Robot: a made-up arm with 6 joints. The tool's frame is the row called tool. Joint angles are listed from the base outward. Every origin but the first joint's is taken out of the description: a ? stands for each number. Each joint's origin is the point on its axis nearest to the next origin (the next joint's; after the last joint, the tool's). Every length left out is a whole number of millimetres.
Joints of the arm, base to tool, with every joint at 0 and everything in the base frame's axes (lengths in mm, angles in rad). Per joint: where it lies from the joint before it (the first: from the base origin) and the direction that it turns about. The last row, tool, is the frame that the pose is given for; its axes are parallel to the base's.
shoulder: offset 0 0 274 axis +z
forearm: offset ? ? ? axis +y
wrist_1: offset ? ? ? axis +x
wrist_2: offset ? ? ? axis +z
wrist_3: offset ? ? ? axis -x
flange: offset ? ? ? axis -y
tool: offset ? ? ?
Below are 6 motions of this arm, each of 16 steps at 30 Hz.
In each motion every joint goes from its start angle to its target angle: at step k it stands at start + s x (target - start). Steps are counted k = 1, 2, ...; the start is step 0. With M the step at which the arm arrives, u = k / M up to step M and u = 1 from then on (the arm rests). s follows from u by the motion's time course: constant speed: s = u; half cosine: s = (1 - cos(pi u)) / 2; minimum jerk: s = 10 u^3 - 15 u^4 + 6 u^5.
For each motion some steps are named. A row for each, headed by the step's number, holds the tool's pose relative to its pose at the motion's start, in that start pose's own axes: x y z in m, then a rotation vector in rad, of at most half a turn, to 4 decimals.
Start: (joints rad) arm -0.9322 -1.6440 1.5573 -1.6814 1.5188 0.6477
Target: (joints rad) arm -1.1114 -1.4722 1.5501 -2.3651 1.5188 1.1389
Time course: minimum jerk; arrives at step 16
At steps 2, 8, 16:
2: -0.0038 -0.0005 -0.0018 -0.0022 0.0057 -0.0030
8: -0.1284 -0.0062 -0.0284 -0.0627 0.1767 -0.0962
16: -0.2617 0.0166 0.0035 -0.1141 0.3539 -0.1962

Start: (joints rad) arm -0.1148 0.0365 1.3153 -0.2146 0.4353 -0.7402
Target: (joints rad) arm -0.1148 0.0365 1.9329 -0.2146 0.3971 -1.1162
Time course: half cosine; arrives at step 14
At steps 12, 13, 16:
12: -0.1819 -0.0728 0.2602 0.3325 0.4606 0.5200
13: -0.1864 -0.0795 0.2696 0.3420 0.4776 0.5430
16: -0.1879 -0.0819 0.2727 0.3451 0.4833 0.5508

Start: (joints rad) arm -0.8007 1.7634 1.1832 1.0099 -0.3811 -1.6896
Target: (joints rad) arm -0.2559 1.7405 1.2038 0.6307 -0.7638 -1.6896
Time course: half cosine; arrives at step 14
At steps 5, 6, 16:
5: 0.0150 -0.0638 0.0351 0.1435 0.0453 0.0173
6: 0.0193 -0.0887 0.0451 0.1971 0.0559 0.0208
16: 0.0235 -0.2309 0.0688 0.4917 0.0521 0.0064

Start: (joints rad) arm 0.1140 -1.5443 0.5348 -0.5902 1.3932 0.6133
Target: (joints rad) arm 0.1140 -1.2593 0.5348 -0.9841 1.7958 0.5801
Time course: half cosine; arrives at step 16
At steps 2, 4, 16:
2: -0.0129 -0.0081 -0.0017 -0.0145 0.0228 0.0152
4: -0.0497 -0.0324 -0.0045 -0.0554 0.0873 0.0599
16: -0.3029 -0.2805 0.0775 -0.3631 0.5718 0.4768

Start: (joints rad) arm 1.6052 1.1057 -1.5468 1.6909 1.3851 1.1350
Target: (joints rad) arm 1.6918 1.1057 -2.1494 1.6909 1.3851 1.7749
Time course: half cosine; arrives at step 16
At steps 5, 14, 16:
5: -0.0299 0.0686 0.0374 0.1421 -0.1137 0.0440
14: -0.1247 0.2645 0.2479 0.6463 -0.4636 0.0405
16: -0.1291 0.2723 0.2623 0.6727 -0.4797 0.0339

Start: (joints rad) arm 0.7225 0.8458 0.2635 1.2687 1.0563 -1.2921
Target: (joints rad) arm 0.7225 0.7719 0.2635 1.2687 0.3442 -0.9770
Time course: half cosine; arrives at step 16
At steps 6, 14, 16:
6: -0.0460 -0.0159 -0.0072 0.0657 -0.1056 0.1877
14: -0.1232 -0.0675 -0.0262 0.2589 -0.3213 0.5657
16: -0.1269 -0.0711 -0.0274 0.2724 -0.3332 0.5869

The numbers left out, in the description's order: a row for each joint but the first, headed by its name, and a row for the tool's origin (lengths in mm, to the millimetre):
forearm: -37 -19 0
wrist_1: -328 0 -70
wrist_2: 0 117 -116
wrist_3: 336 10 0
flange: 0 311 -113
tool: -220 0 -60

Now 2 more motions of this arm.
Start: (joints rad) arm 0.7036 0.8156 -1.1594 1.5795 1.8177 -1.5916
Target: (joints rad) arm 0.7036 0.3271 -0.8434 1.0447 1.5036 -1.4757
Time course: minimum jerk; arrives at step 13
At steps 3, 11, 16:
3: 0.0304 0.0017 0.0250 0.0069 0.0768 0.0100
11: 0.4057 -0.0371 0.1854 0.2785 0.8326 0.0922
16: 0.4186 -0.0403 0.1870 0.2933 0.8544 0.0931

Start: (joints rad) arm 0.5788 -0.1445 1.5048 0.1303 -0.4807 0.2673
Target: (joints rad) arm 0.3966 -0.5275 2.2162 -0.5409 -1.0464 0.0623
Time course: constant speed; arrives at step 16
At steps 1, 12, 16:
1: 0.0145 0.0132 0.0296 0.0717 -0.0109 -0.0276
12: 0.1341 -0.0263 0.3880 0.8740 0.0131 -0.3069
16: 0.1727 -0.1150 0.4864 1.1448 0.0717 -0.4168

